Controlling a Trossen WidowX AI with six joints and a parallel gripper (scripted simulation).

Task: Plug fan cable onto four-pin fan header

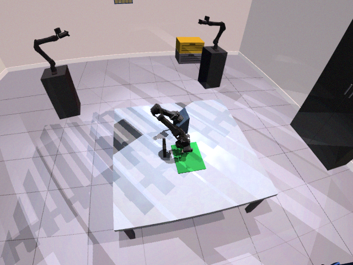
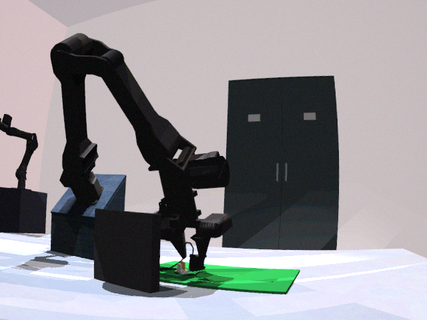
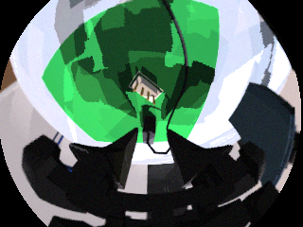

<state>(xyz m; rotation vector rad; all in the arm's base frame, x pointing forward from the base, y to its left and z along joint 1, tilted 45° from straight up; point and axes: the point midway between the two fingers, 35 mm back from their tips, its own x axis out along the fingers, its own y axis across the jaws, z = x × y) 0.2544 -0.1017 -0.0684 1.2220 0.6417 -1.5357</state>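
Right now my gripper tip is 6 cm short of the green board, 4 cm to the left of it and 4 cm above it. Also, from my gripper tip: black fan block: 5 cm behind, 21 cm to the right, 3 cm above; black plug: 1 cm ahead, 1 cm to the left, 1 cm below.
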